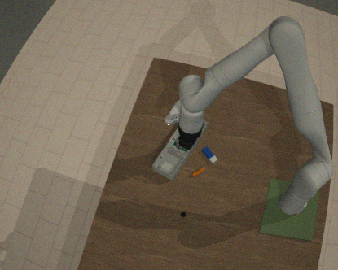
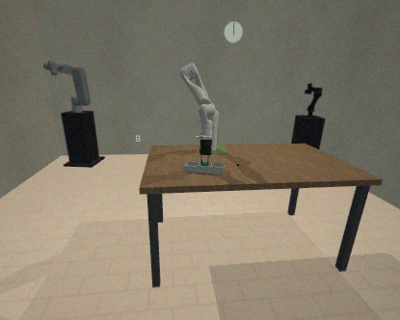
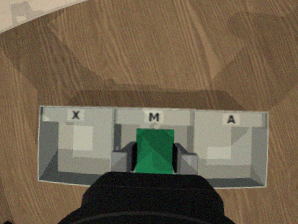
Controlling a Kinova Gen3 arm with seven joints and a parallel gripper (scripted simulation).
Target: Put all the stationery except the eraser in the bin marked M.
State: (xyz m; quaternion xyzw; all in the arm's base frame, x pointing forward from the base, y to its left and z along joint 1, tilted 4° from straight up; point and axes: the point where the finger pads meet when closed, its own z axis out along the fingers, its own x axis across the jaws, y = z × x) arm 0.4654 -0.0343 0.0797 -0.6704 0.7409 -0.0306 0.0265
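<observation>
The bin lies 3 cm below my hand. Round my hand: white eraser: 11 cm behind, 5 cm below, 1 cm to the right; then small white thing: 4 cm below; then green notepad: 1 cm below.
</observation>
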